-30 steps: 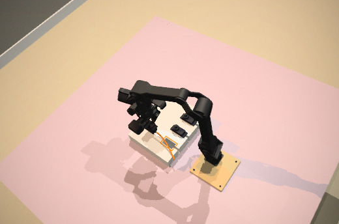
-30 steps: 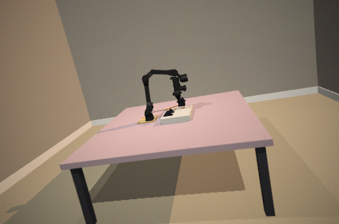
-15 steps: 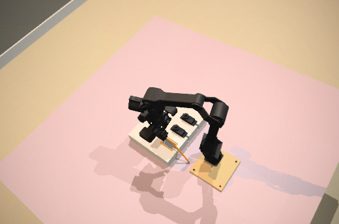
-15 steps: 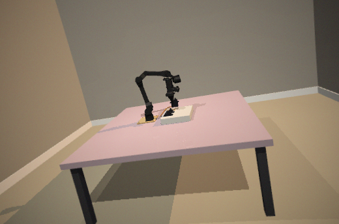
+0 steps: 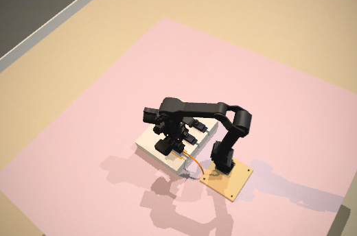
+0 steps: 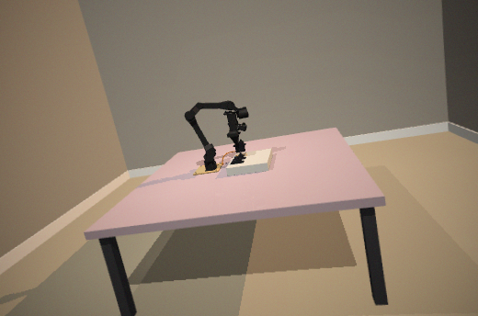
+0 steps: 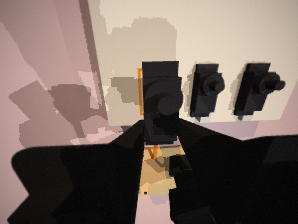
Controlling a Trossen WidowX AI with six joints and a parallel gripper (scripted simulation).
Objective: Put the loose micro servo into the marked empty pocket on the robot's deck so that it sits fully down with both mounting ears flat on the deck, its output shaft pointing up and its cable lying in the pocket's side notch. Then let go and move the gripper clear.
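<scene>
Right now my gripper tip is 120 mm short of the cream deck, 80 mm to the left of it and 100 mm above it.
</scene>
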